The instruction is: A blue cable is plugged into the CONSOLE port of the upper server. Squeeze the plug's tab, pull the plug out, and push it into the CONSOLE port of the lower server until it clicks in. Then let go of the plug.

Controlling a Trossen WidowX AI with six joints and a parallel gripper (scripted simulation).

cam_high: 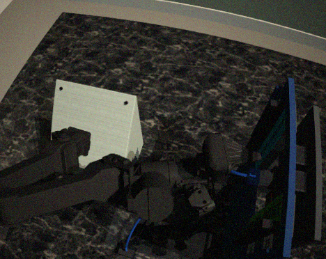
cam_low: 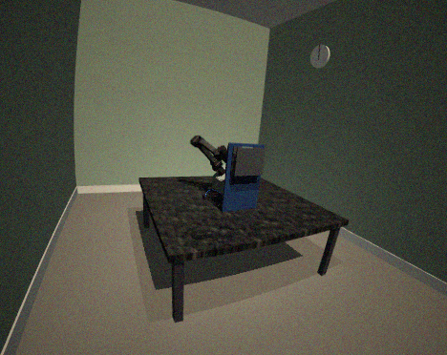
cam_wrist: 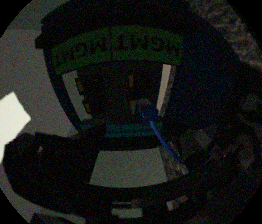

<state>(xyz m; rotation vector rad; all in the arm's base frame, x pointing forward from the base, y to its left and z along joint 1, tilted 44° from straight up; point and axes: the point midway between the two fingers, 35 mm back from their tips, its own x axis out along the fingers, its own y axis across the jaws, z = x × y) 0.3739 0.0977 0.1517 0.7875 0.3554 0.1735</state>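
Now: the blue plug 40 mm ahead of my gripper tip, 10 mm to the right of it and 10 mm below it.
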